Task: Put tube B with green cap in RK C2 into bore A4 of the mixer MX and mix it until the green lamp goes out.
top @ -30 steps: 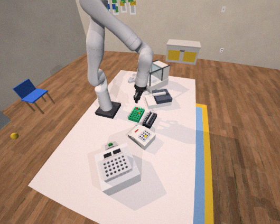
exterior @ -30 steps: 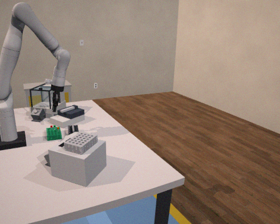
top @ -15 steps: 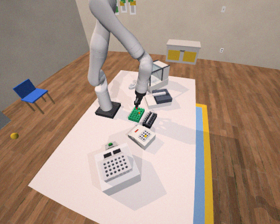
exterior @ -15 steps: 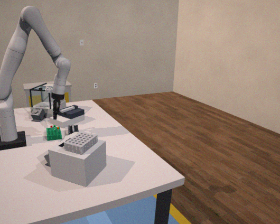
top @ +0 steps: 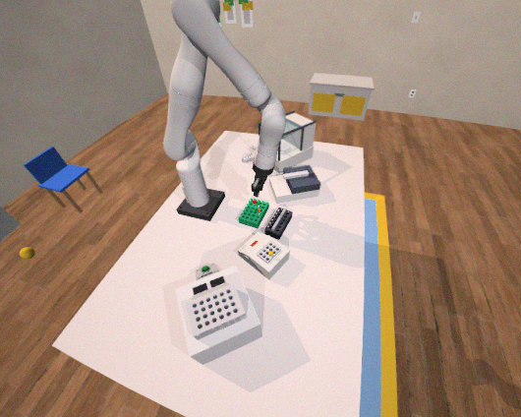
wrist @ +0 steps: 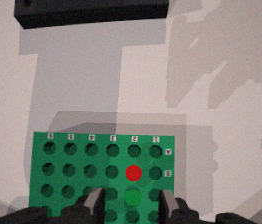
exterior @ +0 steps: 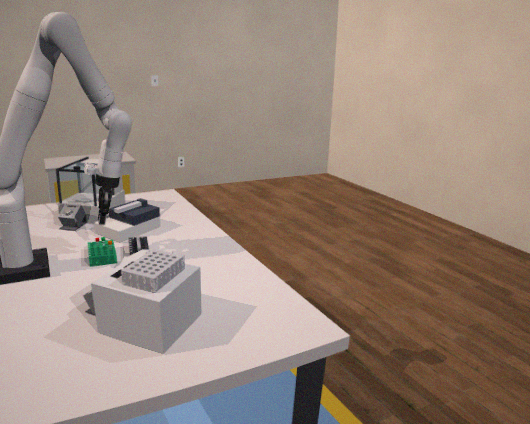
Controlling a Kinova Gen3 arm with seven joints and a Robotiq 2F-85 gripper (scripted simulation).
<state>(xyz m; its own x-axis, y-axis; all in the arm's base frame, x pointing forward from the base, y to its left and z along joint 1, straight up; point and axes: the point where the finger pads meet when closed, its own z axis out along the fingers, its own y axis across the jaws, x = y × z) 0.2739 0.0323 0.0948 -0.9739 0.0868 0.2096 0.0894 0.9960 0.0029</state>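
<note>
The tube rack lies 11 cm below my hand, 3 cm to the right of it and 2 cm behind it. Round my hand: black magnet block 10 cm below, 10 cm ahead, 6 cm to the right; then dry block 22 cm to the right, 9 cm below, 9 cm ahead; then spectrophotometer 17 cm to the left, 12 cm ahead, 6 cm below.
</note>
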